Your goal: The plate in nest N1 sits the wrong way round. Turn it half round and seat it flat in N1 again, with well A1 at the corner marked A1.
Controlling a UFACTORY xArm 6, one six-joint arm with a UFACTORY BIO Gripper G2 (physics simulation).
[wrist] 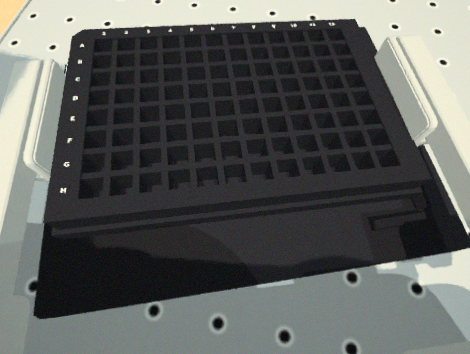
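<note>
The black plate (240, 192) fills the middle of the wrist view, upright, with its lettered edge at the left and its numbered edge at the far side. Well A1 is at the far left corner. My gripper (230, 107) is shut on the plate, one pale finger at each short side. The black base of nest N1 (165, 280) shows under and in front of the plate, with a raised corner piece near its front right. Whether the plate touches the nest cannot be told. The nest's A1 mark does not show.
A pale deck (185, 337) with rows of dark holes lies around the nest. Shadows fall on the deck in front and at the left. An orange-brown surface (9, 12) shows beyond the deck's edge at the far left corner.
</note>
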